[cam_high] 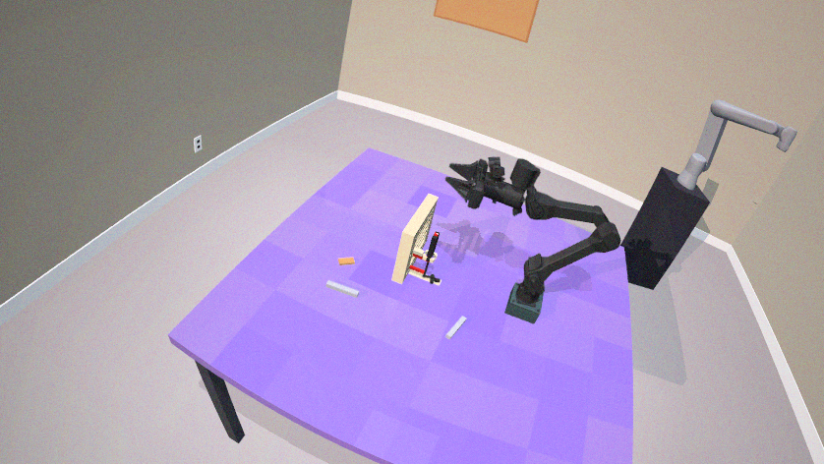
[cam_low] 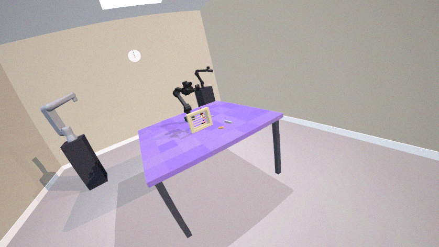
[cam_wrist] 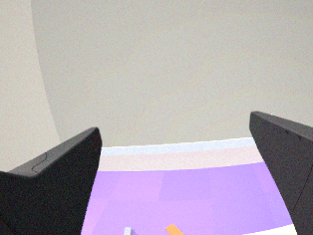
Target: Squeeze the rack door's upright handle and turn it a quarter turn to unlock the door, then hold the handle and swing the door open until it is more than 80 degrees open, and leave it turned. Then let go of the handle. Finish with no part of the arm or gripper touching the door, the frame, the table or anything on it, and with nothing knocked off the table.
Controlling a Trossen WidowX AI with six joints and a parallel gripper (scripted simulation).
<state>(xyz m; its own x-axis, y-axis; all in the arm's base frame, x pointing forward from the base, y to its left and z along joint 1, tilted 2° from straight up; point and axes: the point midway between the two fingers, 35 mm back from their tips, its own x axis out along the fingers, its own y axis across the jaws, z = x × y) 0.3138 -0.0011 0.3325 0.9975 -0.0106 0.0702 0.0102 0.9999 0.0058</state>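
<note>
My gripper tip is now 2 cm past the handle and 28 cm above it. Also, from my gripper tip: grey bar 20 cm ahead, 14 cm to the left, 38 cm below; small orange block 23 cm ahead, 2 cm to the left, 38 cm below.
</note>
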